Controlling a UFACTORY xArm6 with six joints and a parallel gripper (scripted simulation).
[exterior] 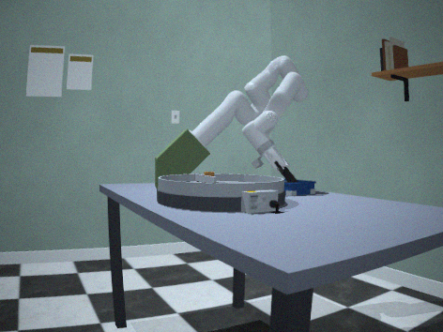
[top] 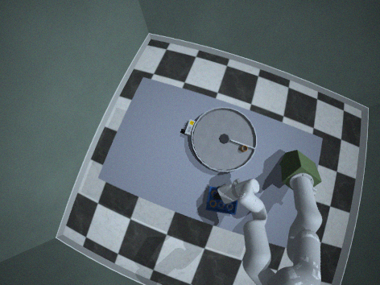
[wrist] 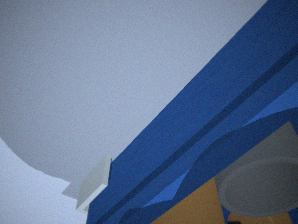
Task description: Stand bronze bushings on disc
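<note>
Now: hand 5 cm past the blue crate, 1 cm to the right of it and 3 cm above it. The rest, counted from my hand: round turntable disc: 12 cm ahead, 34 cm to the right; turntable: 14 cm ahead, 34 cm to the right, 1 cm below.
</note>
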